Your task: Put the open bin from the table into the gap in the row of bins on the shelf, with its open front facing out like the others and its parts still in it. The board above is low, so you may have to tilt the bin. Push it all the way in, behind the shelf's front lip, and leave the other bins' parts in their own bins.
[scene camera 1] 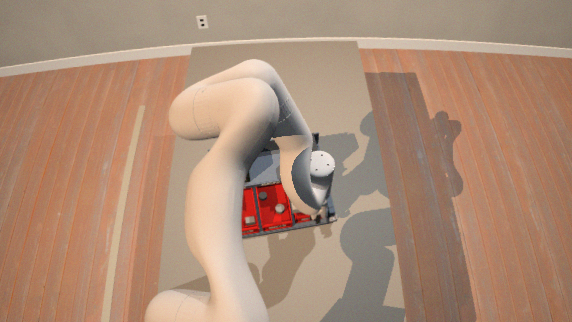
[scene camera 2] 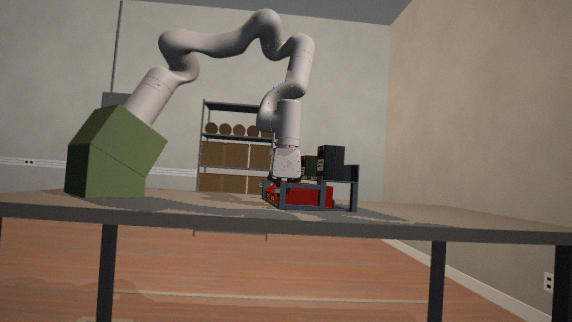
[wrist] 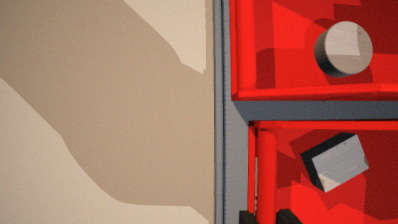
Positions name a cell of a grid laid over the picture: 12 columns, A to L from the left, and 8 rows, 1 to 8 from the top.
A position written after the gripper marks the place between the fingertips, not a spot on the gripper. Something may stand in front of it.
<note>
In view: the gripper (scene camera 2: F5) and a grey shelf (scene camera 1: F5).
The grey shelf is seen too in scene camera 2 (scene camera 2: H5).
</note>
